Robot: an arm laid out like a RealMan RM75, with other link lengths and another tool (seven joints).
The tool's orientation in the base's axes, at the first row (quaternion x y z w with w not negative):
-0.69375 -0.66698 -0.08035 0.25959
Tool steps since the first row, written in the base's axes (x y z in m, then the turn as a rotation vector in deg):
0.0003 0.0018 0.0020 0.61 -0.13 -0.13
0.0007 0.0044 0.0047 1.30 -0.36 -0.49
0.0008 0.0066 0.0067 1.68 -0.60 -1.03
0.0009 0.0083 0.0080 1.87 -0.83 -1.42
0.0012 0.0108 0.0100 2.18 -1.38 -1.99
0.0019 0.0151 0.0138 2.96 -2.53 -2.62
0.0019 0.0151 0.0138 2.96 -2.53 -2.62
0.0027 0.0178 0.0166 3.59 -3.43 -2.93
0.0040 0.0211 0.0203 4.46 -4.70 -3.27
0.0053 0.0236 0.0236 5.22 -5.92 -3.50
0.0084 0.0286 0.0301 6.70 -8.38 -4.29
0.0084 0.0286 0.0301 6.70 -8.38 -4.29
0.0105 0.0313 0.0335 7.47 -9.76 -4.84
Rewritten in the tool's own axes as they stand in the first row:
0.0025 -0.0002 -0.0009 -0.12 0.62 -0.09
0.0061 -0.0004 -0.0021 -0.42 1.37 -0.06
0.0090 -0.0008 -0.0028 -0.84 1.87 0.20
0.0111 -0.0010 -0.0032 -1.20 2.15 0.38
0.0142 -0.0011 -0.0038 -1.92 2.58 0.54
0.0198 -0.0013 -0.0052 -3.15 3.46 0.36
0.0198 -0.0013 -0.0052 -3.15 3.46 0.36
0.0236 -0.0012 -0.0065 -4.02 4.13 0.05
0.0283 -0.0008 -0.0084 -5.22 5.03 -0.46
0.0322 -0.0003 -0.0103 -6.33 5.79 -1.01
0.0399 0.0012 -0.0143 -8.72 7.36 -1.83
0.0399 0.0012 -0.0143 -8.72 7.36 -1.83
0.0440 0.0024 -0.0164 -10.11 8.21 -2.19

